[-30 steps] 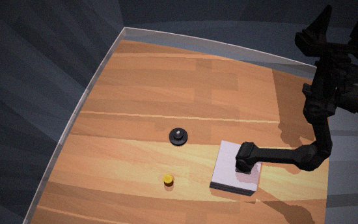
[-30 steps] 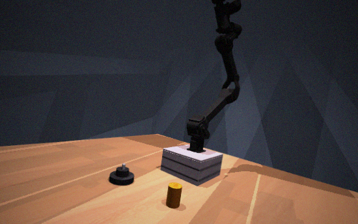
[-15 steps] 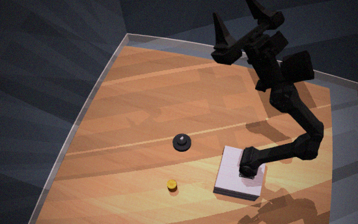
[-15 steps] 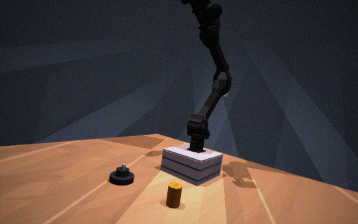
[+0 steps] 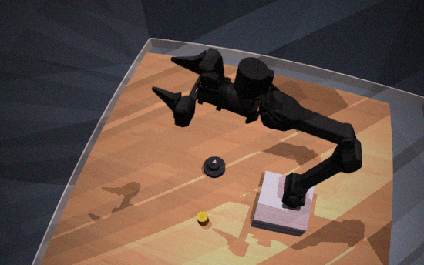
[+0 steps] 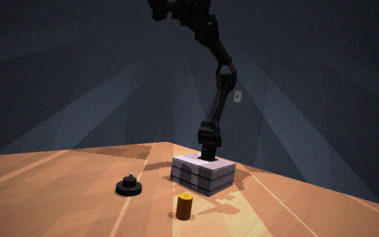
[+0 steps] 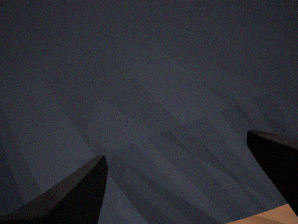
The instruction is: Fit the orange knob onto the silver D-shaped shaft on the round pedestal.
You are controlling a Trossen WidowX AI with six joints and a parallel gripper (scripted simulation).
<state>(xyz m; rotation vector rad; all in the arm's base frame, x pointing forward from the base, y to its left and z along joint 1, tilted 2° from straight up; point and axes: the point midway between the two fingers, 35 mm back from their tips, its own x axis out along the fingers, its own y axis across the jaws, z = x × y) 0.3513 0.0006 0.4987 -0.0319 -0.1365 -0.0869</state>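
Now: gripper tip 9 cm past the orange knob, 13 cm to the right of it and 56 cm above it. From my gripper tip the other things lie so: round pedestal 7 cm behind, 9 cm to the right, 57 cm below.
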